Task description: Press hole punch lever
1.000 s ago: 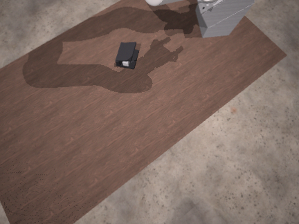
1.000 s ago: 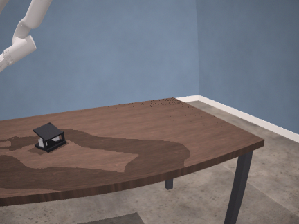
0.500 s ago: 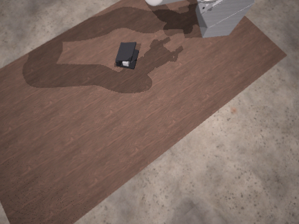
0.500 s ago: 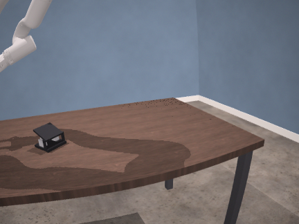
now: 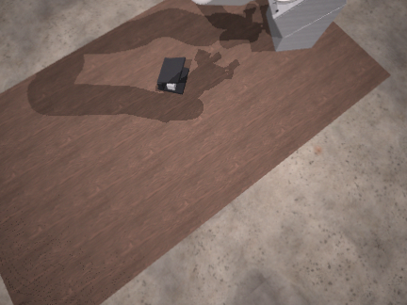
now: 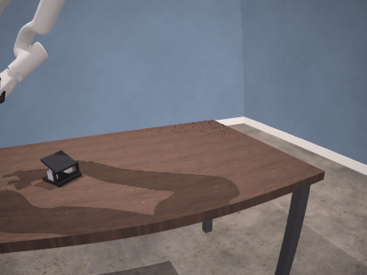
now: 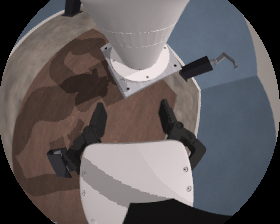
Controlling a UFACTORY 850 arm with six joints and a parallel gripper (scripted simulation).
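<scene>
The hole punch is 280 mm ahead of my hand, 160 mm to the right of it and 270 mm below it.
</scene>
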